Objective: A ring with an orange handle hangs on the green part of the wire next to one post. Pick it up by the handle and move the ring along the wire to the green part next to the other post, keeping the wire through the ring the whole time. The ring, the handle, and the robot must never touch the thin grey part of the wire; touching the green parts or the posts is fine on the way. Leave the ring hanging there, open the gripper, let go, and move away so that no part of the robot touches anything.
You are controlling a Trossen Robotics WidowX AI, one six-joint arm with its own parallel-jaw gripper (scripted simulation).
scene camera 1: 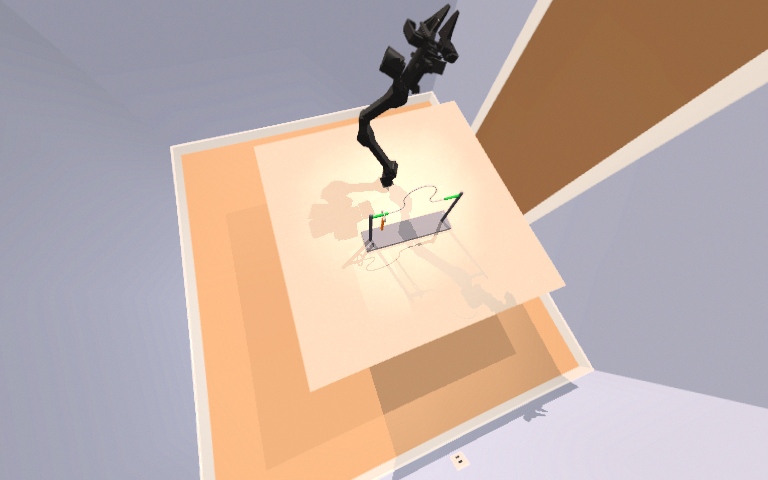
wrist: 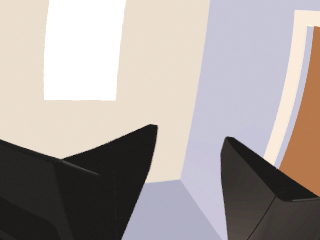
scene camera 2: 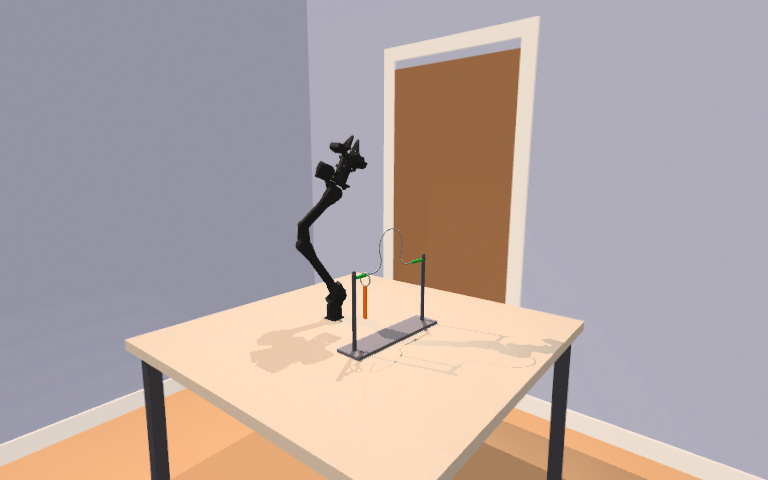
Labels:
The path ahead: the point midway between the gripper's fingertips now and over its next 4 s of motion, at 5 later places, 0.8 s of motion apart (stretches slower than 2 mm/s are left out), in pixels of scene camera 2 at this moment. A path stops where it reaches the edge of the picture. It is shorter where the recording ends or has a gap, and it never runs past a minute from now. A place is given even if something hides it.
The gripper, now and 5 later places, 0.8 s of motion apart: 355,137; 390,155; 407,197; 358,259; 340,312; 351,316

